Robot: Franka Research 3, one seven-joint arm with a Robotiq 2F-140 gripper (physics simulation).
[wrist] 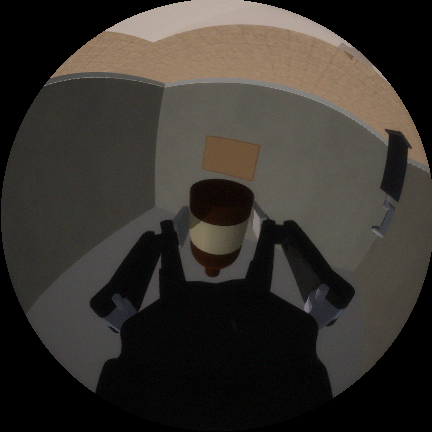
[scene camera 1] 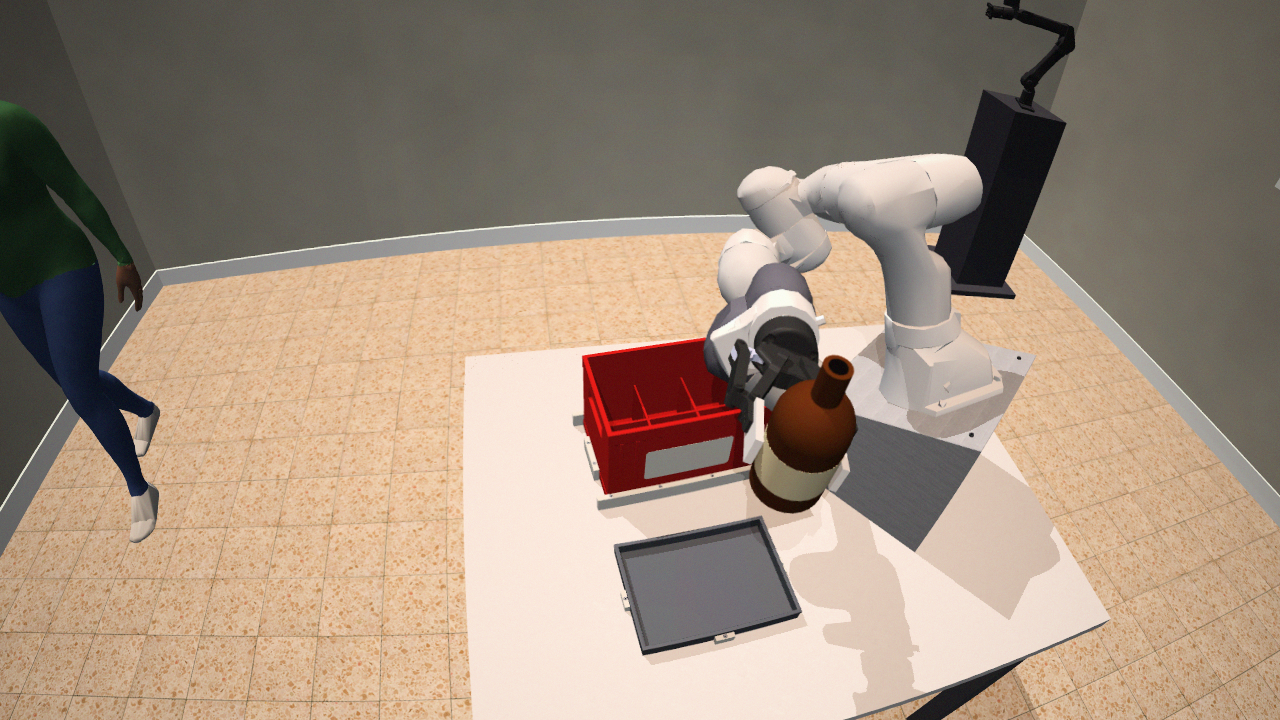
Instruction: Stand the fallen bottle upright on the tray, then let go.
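Observation:
The brown bottle (scene camera 1: 810, 428) (wrist: 220, 239) with a cream label is roughly upright, its neck up and leaning a little to the right in the scene view. My gripper (scene camera 1: 795, 454) (wrist: 218, 212) is shut on the bottle, with one finger pad on each side around the label. It holds the bottle in the air over the table, behind and to the right of the grey tray (scene camera 1: 711, 586). The tray lies flat, and no bottle stands in it. The tray does not show in the wrist view. The gripper's far finger is partly hidden by the bottle in the scene view.
A red crate (scene camera 1: 626, 465) with dividers stands in a light holder just left of the bottle, behind the tray. The robot's grey base block (scene camera 1: 904, 483) is to the right. A person (scene camera 1: 67, 313) is on the floor at the far left, away from the table (scene camera 1: 528, 555).

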